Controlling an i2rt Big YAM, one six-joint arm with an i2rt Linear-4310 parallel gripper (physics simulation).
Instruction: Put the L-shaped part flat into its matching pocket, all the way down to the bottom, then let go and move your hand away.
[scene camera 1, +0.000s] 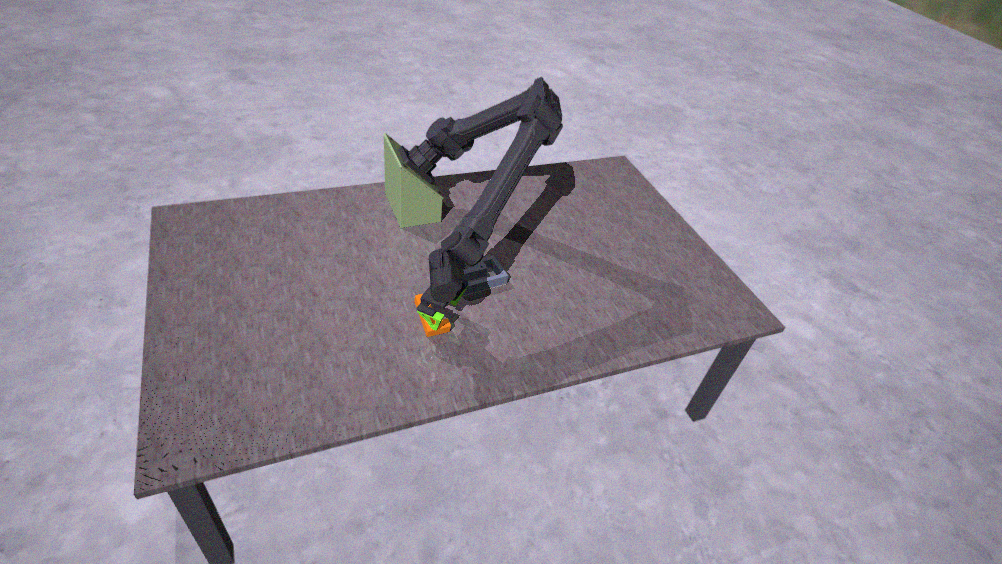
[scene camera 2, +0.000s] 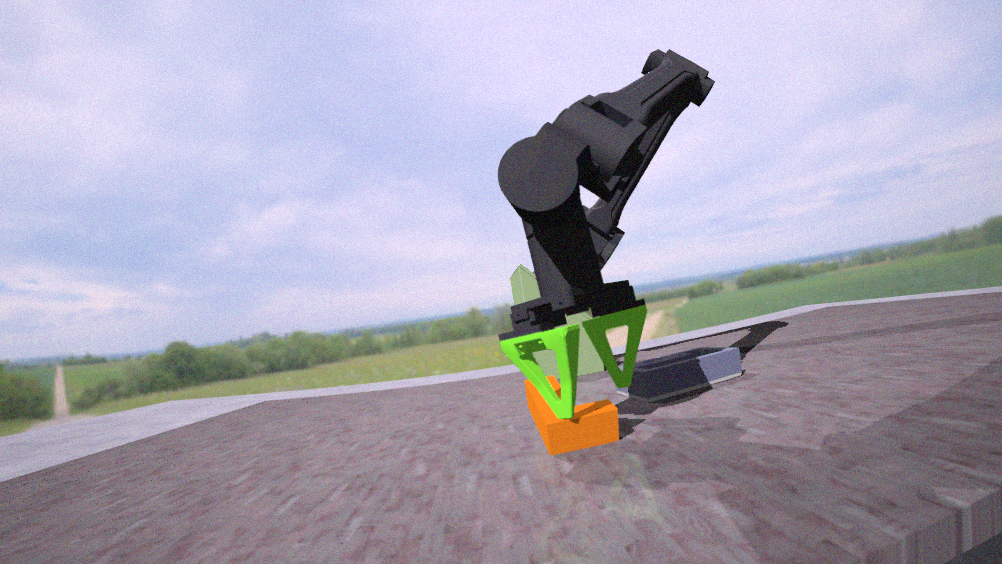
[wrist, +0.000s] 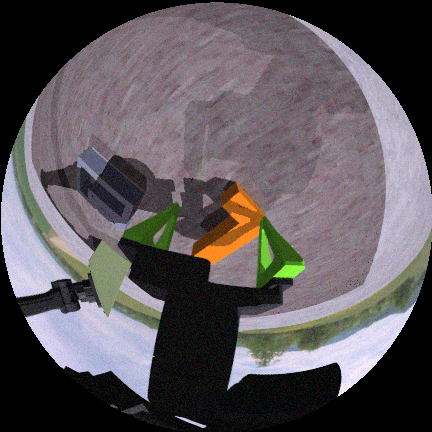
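Seen in the pictures: gripper, fingertip midpoint: (scene camera 1: 444, 316) (scene camera 2: 598, 401) (wrist: 219, 212); arm's base at its link origin: (scene camera 1: 414, 166) (wrist: 95, 289).
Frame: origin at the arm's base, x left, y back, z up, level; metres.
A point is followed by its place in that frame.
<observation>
The orange L-shaped part (scene camera 1: 436, 332) @(x -0.078, y -0.531, z -0.142 m) (scene camera 2: 585, 430) @(x -0.070, y -0.531, z -0.139 m) (wrist: 232, 241) @(x -0.090, y -0.488, z -0.116 m) lies on the table, outside the pocket block. My gripper (scene camera 1: 446, 313) @(x -0.050, y -0.500, z -0.124 m) (scene camera 2: 594, 402) @(x -0.050, y -0.500, z -0.124 m) (wrist: 219, 212) @(x -0.050, y -0.500, z -0.124 m) points down at the part with its green fingers wide open and nothing held. One fingertip is at the outer corner of the L; whether it touches is unclear. The other fingertip is on the side towards the pocket block, past the part. The grey-blue block with the pocket (scene camera 1: 499, 281) @(x 0.140, y -0.400, z -0.134 m) (scene camera 2: 722, 364) @(x 0.136, y -0.400, z -0.135 m) (wrist: 92, 157) @(x 0.140, y -0.400, z -0.137 m) stands a short way off, partly in the arm's shadow. Its recess shows in the wrist view, but its floor is dark.
A light green slanted mount (scene camera 1: 419, 199) @(x -0.007, y -0.086, z -0.058 m) (scene camera 2: 522, 283) @(x -0.063, y -0.087, z 0.028 m) (wrist: 110, 277) @(x -0.025, y -0.086, z -0.067 m) carries the arm's base near the table's back edge. The arm's links arch over the table (scene camera 1: 280, 315) @(x -0.435, y -0.367, z -0.155 m) and partly cover the pocket block in the first scene view. The table's front edge lies beyond the part.
</observation>
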